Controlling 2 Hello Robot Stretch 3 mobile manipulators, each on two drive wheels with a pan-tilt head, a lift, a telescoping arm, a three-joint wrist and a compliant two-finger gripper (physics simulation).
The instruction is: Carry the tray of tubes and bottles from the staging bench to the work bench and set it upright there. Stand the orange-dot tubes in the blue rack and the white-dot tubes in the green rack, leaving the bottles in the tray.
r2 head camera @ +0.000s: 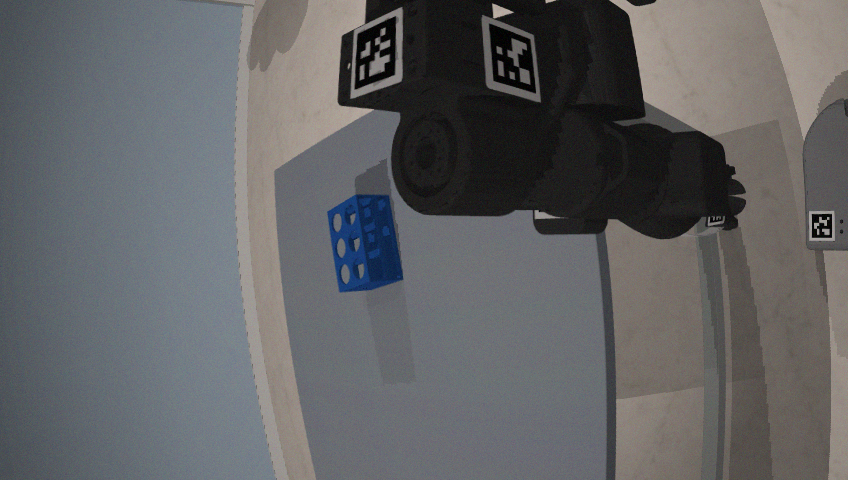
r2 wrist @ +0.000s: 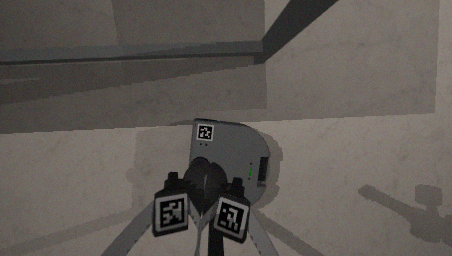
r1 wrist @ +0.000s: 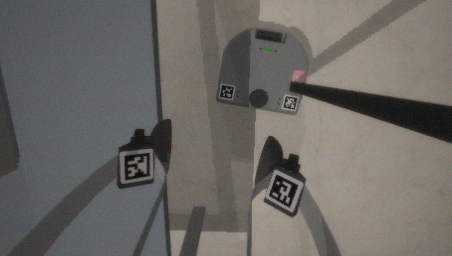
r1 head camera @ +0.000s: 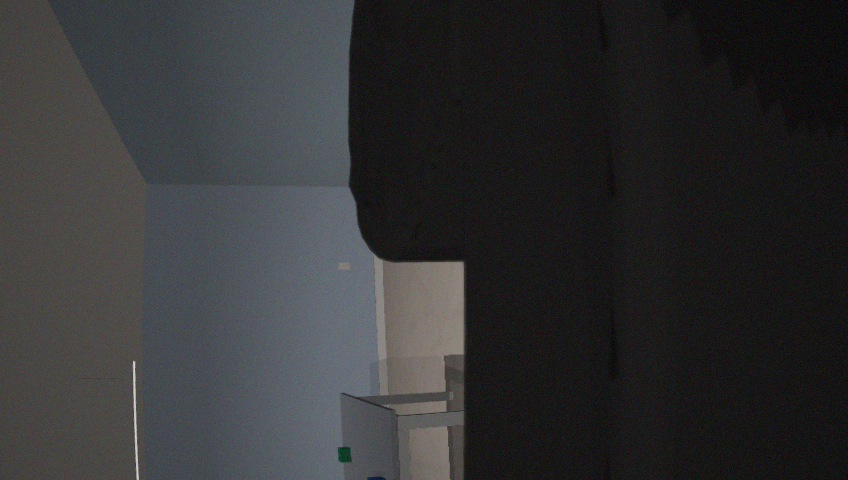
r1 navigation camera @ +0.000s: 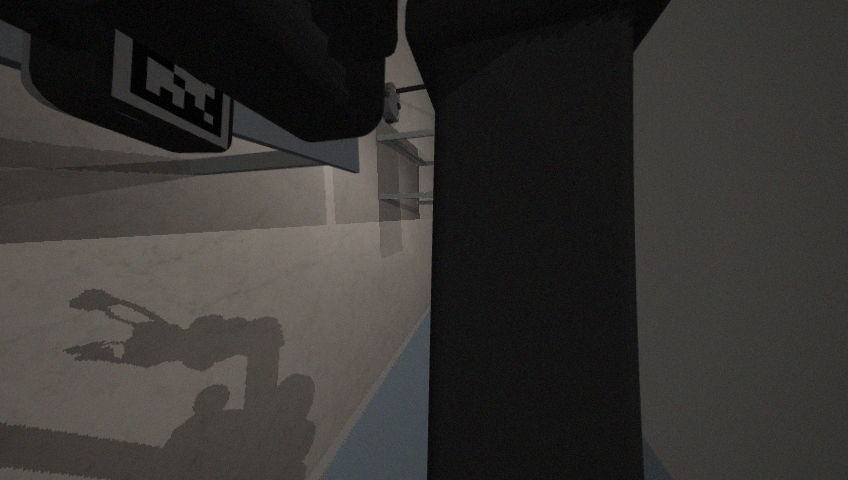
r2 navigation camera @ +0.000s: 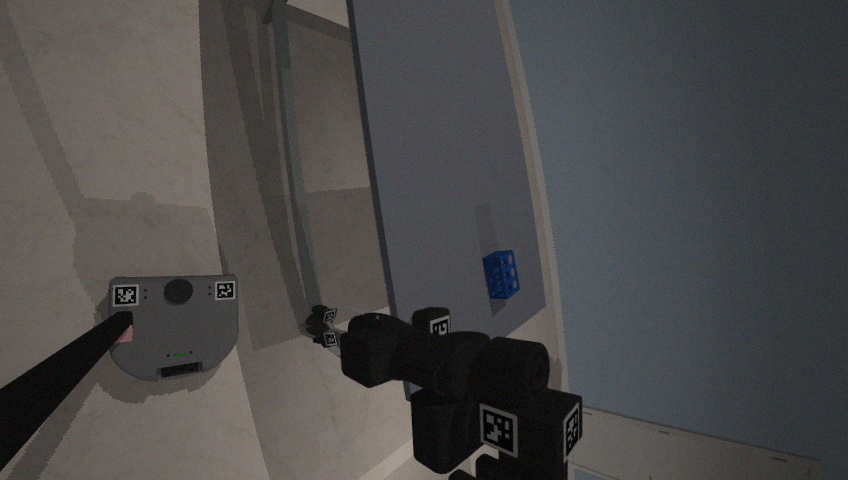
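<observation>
The blue rack (r2 head camera: 380, 255) (r2 navigation camera: 501, 274) stands on the grey work bench (r2 head camera: 505, 356) (r2 navigation camera: 440, 178); no tubes show in its holes. In the r1 head view, the green rack (r1 head camera: 344, 454) and a sliver of the blue rack (r1 head camera: 376, 478) show on the distant bench (r1 head camera: 370, 431). My r1 gripper (r1 wrist: 216, 150) is open and empty, pointing down beside a blue-grey bench top (r1 wrist: 85, 75). My r2 gripper (r2 wrist: 206, 177) (r2 navigation camera: 315, 321) is shut with its fingertips together, out past the work bench's edge, above the floor. The tray, tubes and bottles do not show.
The r1 base (r1 wrist: 265, 75) and r2 base (r2 navigation camera: 172, 327) (r2 wrist: 230, 150) are on the floor below the grippers. A bench frame rail (r2 head camera: 712, 356) (r2 wrist: 130, 52) runs low near r2. A blue wall (r2 head camera: 119, 237) (r2 navigation camera: 684, 208) stands behind the work bench. Dark arm parts block much of both r1 camera views.
</observation>
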